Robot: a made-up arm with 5 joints.
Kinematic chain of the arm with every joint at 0, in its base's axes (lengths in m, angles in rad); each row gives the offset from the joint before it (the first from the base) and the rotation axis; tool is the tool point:
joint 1: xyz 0 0 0.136 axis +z
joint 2: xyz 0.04 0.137 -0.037 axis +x
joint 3: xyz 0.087 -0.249 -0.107 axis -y
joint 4: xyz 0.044 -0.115 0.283 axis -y
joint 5: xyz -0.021 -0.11 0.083 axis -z
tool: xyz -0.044 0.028 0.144
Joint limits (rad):
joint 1: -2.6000..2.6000
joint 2: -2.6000..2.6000
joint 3: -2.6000..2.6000
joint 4: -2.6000..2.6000
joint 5: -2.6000..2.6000
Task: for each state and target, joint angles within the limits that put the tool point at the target. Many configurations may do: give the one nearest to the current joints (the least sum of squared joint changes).
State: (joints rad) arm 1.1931 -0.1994 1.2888 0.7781 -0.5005
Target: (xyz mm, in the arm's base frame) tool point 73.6 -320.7 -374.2
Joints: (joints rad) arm 1.0958 0.3058 1.7929 0.6374 -0.5936
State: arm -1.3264 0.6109 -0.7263 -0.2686 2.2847
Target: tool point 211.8 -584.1 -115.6
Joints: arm -0.7073 0.8475 -0.6601 -0.3346 2.1879
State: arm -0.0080 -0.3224 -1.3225 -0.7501 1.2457
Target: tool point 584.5 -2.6 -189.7
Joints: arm 0.5488 -0.0646 -1.4124 -1.3698 1.3290
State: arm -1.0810 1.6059 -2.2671 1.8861 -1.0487
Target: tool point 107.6 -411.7 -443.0
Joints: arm -1.5915 1.1810 -2.5245 1.5497 -1.3095
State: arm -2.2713 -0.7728 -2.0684 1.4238 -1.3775
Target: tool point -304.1 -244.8 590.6
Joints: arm -2.4096 -1.1774 -1.7129 1.5285 -1.4614
